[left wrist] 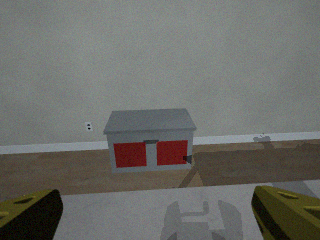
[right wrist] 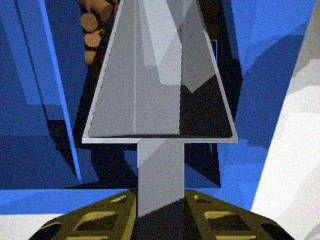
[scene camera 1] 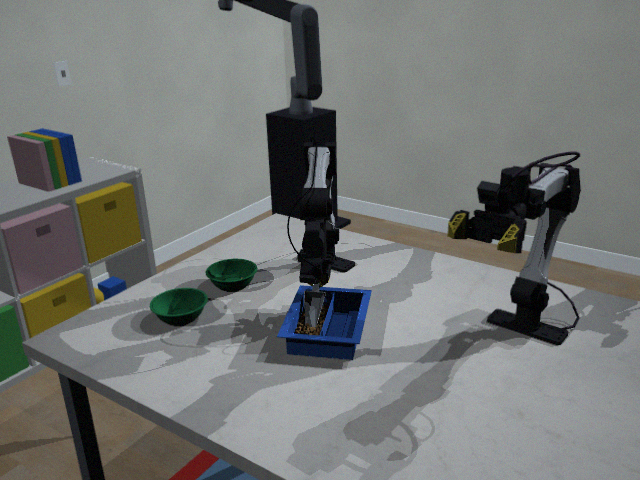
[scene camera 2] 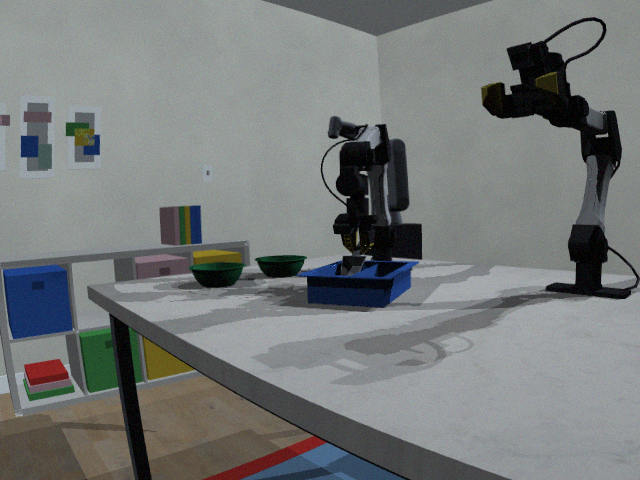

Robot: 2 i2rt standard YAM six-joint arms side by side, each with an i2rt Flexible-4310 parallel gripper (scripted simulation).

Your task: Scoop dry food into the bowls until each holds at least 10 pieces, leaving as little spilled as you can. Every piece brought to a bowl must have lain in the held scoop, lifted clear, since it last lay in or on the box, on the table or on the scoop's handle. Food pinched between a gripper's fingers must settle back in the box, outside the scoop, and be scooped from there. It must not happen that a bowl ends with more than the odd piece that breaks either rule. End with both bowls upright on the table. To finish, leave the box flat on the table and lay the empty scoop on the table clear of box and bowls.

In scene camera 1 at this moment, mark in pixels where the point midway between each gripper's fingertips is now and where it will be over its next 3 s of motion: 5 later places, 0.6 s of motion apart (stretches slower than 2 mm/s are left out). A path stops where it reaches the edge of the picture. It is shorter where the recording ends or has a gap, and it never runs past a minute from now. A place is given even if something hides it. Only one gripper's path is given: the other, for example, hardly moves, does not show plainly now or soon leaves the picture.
My left gripper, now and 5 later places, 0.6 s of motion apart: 475,241; 453,253; 413,280; 388,296; 378,306; 379,309
